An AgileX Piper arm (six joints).
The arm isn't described. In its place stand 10 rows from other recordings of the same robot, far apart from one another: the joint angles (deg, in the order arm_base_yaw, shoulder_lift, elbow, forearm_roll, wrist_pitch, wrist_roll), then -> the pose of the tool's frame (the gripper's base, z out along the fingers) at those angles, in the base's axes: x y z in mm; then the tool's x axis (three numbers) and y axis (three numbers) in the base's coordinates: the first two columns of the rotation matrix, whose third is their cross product.
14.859, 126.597, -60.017, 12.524, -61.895, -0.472 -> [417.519 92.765 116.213 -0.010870 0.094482 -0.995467 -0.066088 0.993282 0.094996]
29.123, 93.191, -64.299, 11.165, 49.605, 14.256 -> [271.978 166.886 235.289 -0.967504 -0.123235 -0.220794 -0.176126 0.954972 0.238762]
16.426, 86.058, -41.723, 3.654, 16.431, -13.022 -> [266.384 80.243 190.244 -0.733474 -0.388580 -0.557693 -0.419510 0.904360 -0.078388]
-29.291, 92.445, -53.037, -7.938, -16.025, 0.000 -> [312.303 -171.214 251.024 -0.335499 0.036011 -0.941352 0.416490 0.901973 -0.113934]
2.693, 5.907, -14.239, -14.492, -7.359, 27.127 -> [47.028 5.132 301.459 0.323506 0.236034 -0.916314 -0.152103 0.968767 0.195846]
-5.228, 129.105, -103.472, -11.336, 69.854, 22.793 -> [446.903 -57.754 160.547 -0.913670 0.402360 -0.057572 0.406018 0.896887 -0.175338]
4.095, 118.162, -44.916, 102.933, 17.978, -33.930 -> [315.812 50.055 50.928 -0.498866 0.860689 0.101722 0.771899 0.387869 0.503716]
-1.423, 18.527, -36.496, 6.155, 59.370, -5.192 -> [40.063 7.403 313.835 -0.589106 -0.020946 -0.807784 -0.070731 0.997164 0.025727]
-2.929, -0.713, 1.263, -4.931, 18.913, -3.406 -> [53.337 -5.268 176.833 -0.256887 -0.127403 -0.958007 0.042377 0.988834 -0.142866]
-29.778, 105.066, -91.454, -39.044, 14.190, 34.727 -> [380.599 -233.967 339.484 -0.329558 0.120045 -0.936472 0.598091 0.794023 -0.108692]
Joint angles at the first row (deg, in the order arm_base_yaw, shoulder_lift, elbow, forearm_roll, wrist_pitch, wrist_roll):
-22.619, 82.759, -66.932, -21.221, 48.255, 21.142
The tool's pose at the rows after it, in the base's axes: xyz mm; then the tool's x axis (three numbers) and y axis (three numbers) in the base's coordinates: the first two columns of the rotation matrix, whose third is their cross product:
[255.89 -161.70 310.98 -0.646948 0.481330 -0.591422 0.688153 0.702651 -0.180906]
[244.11 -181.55 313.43 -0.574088 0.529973 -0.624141 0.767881 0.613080 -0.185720]
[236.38 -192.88 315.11 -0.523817 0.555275 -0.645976 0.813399 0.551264 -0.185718]
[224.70 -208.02 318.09 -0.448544 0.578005 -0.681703 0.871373 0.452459 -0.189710]
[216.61 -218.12 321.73 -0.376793 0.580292 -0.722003 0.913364 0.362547 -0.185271]
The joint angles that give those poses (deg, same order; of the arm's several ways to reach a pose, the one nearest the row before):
-26.771, 82.759, -66.931, -25.445, 48.122, 26.017
-30.437, 82.760, -66.932, -29.300, 47.560, 31.002
-32.555, 82.760, -66.932, -31.915, 47.337, 34.540
-35.288, 82.759, -66.909, -36.704, 47.335, 40.501
-36.839, 82.758, -66.908, -41.811, 47.454, 47.058

